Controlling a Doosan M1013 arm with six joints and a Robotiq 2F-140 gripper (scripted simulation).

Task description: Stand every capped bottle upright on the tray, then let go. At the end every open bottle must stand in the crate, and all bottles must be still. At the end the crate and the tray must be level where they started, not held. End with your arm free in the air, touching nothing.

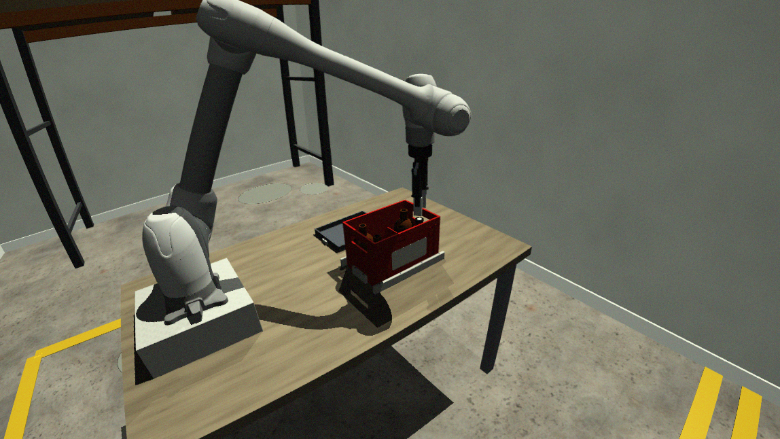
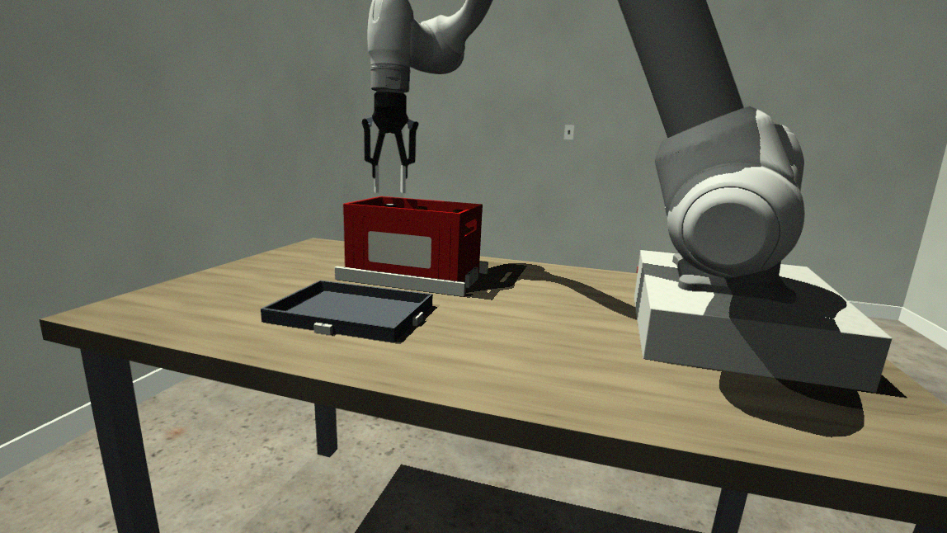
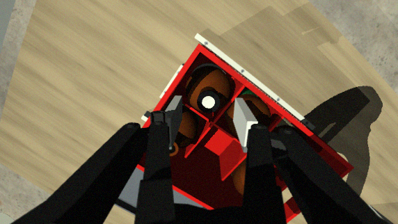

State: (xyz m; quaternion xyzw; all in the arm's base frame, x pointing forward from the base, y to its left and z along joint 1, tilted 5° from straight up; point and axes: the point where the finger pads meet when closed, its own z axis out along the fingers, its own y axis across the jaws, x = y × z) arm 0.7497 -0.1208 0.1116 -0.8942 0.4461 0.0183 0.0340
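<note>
My hand is 14 cm above the brown capped bottle. The rest, counted from my hand: red crate (14 cm below, 9 cm behind, 4 cm to the left); dark tray (32 cm to the left, 21 cm below, 10 cm behind).
</note>
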